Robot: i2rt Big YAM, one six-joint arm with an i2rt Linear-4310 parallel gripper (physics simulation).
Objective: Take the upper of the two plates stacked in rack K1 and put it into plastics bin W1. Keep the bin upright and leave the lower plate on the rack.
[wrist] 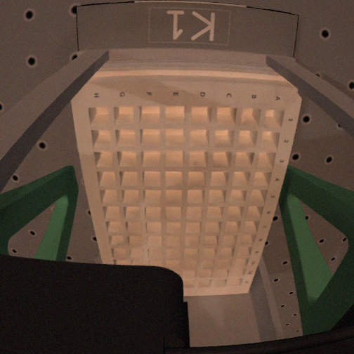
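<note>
The upper plate [187, 170], a pale plate with square wells and the marks A to H and 1 onward, lies in rack K1 [115, 30], whose label appears upside down at the top. The lower plate is mostly hidden under it; I cannot clearly make out its edge. My gripper [177, 176] is open, with one green finger beside each long side of the upper plate and nothing held between them. The fingers' contact with the plate cannot be told. Plastics bin W1 does not show in the wrist view.
Grey rack rails [47, 107] [320, 92] slope along both sides of the plate. A grey surface with round holes [325, 150] lies around the rack. A black part [90, 305] covers the lower left and hides the plate's near corner.
</note>
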